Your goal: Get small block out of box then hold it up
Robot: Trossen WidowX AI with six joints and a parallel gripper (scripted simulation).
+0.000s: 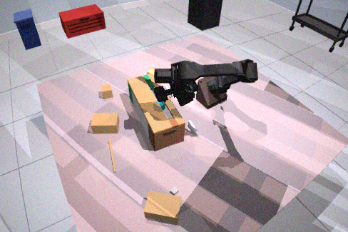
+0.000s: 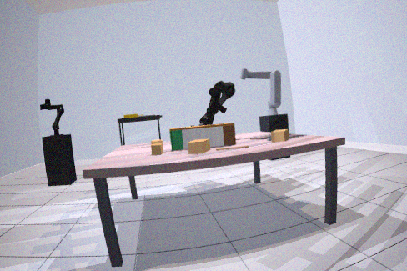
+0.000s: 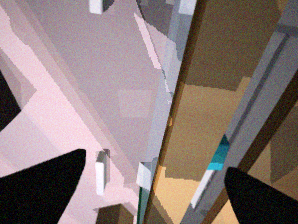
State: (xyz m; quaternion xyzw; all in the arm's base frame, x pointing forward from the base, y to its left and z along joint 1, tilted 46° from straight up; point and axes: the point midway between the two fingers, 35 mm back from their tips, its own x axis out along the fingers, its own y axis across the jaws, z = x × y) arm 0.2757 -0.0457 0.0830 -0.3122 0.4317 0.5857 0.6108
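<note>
Now: the cyan block 40 mm ahead of my gripper tip, 40 mm to the right of it and 60 mm below it. Also, from my gripper tip: thin stick: 340 mm ahead, 30 mm to the left, 140 mm below; tiny grey cube: 210 mm ahead, 320 mm to the left, 140 mm below; tan cube: 100 mm behind, 340 mm to the right, 120 mm below.
</note>
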